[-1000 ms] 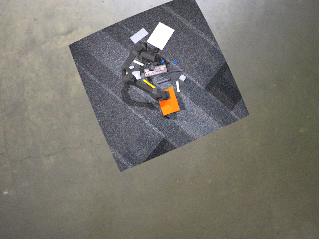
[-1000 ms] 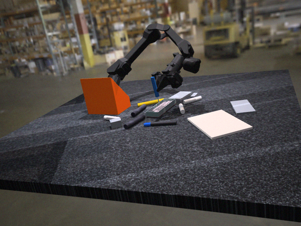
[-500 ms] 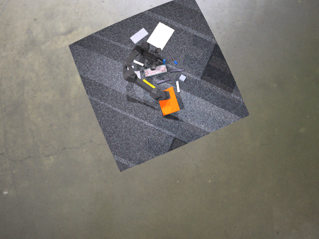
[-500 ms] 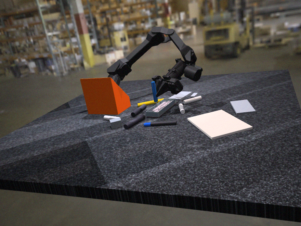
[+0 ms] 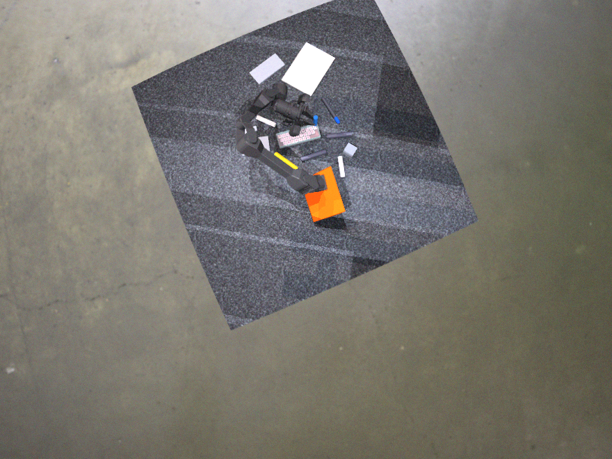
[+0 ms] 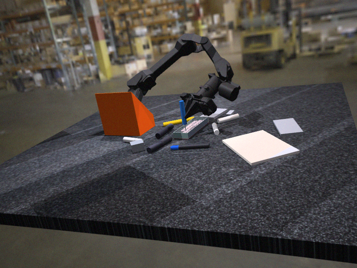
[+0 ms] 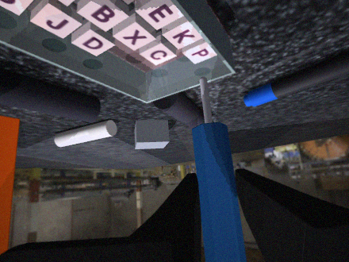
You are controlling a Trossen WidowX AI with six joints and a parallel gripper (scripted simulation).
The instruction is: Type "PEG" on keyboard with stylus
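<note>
The blue-capped pen is 100 mm to the right of my gripper tip, 80 mm below it and 40 mm ahead of it. The rest, counted from my gripper tip: yellow cylinder 160 mm to the left, 130 mm behind, 80 mm below; small grey block 140 mm behind, 130 mm to the right, 70 mm below; stylus 10 mm below.
</note>
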